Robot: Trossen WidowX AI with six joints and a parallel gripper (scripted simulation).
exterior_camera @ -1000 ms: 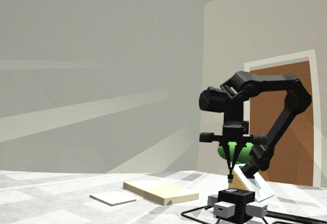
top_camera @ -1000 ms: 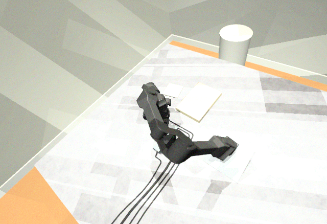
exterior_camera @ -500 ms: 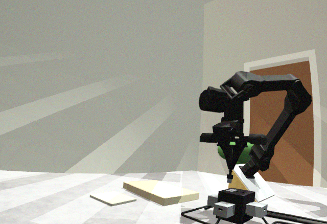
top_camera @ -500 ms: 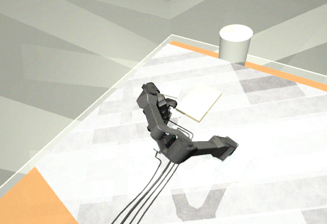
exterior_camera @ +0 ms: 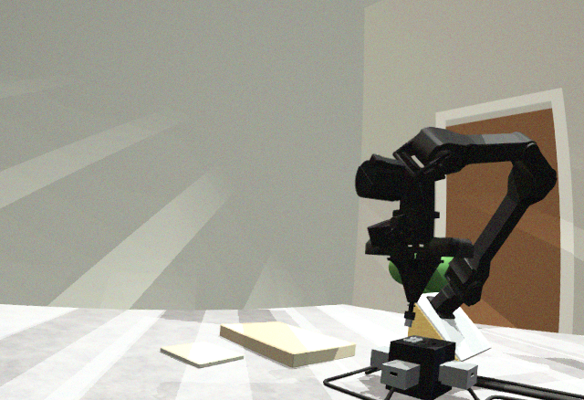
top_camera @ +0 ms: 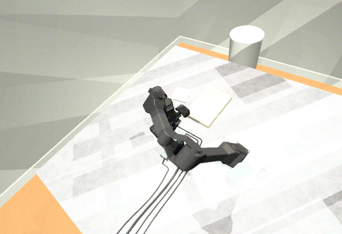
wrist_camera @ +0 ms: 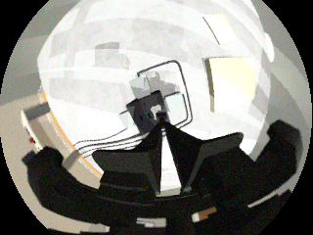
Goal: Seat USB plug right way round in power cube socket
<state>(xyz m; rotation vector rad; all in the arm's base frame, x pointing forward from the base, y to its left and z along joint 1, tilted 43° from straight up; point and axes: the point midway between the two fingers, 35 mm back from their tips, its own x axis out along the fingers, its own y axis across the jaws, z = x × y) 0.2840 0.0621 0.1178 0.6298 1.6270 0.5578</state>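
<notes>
Now: the black USB plug 2 cm below my gripper tip. Round my gripper tip: white tile 27 cm to the right, 23 cm ahead, 13 cm below; then cream board 30 cm to the right, 12 cm below, 3 cm ahead.
</notes>
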